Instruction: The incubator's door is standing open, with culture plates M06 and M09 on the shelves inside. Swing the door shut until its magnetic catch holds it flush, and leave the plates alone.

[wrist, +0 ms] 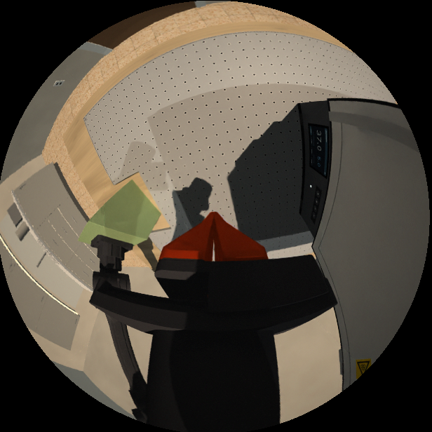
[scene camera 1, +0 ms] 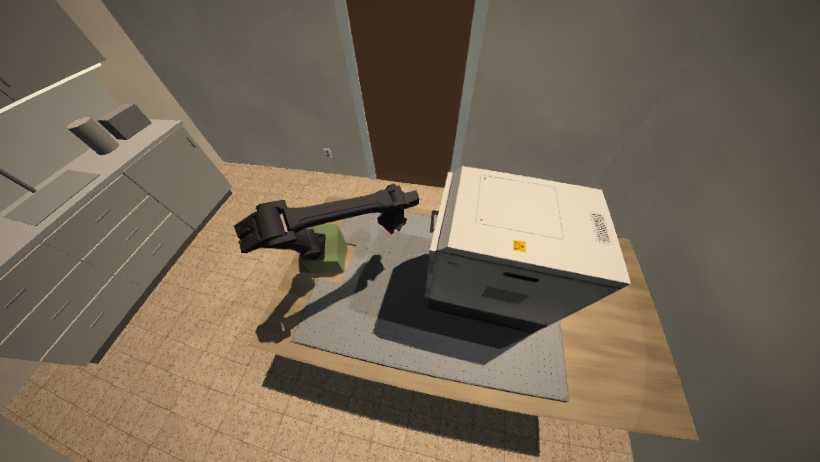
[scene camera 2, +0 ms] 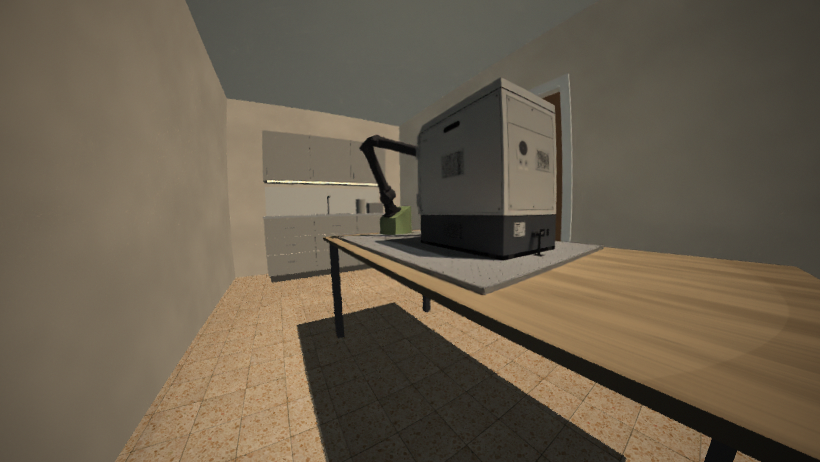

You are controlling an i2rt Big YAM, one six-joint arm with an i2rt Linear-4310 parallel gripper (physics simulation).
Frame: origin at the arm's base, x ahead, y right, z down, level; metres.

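Seen in the pictures: gripper, between the fingertips: (scene camera 1: 391, 233); arm's base, origin of its link: (scene camera 1: 316, 246) (scene camera 2: 392, 213).
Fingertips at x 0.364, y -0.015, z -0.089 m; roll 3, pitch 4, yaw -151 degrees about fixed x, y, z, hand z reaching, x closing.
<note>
Pixels of each thing's middle, then the offset from my fingertips to it. "spot": a spot on its surface instead. Level surfaces: height alone.
- incubator, middle of its body: (scene camera 1: 498, 260) (scene camera 2: 479, 181) dy +0.156, dx +0.413, dz -0.043 m
- door's handle, a spot on its surface: (scene camera 1: 433, 221) spot: dy -0.034, dx +0.178, dz -0.038 m
- wooden table, height of its surface: dz +0.245 m
The incubator (scene camera 1: 527, 218) (scene camera 2: 464, 166) is a white box on a dark base. Its door (scene camera 1: 442, 215) (wrist: 385, 225) lies along the front face, shut or very nearly so; I cannot tell whether it is fully flush. The door's handle (scene camera 1: 434, 221) sticks out from the front in scene camera 1. Plates M06 and M09 do not show; the door and housing hide the shelves. My gripper (scene camera 1: 391, 230) (wrist: 213, 217) is shut and empty, its red fingertips together. It hangs above the perforated board, in front of the door and apart from it. In scene camera 2 the incubator hides the gripper.
The perforated board (scene camera 1: 516, 375) (scene camera 2: 487, 285) lies on the wooden table (scene camera 1: 648, 378) (scene camera 2: 688, 321) under the incubator. The arm's green base block (scene camera 1: 324, 252) (scene camera 2: 395, 222) (wrist: 125, 215) is opposite the door. A dark display panel (wrist: 318, 150) is on the incubator's lower front.
</note>
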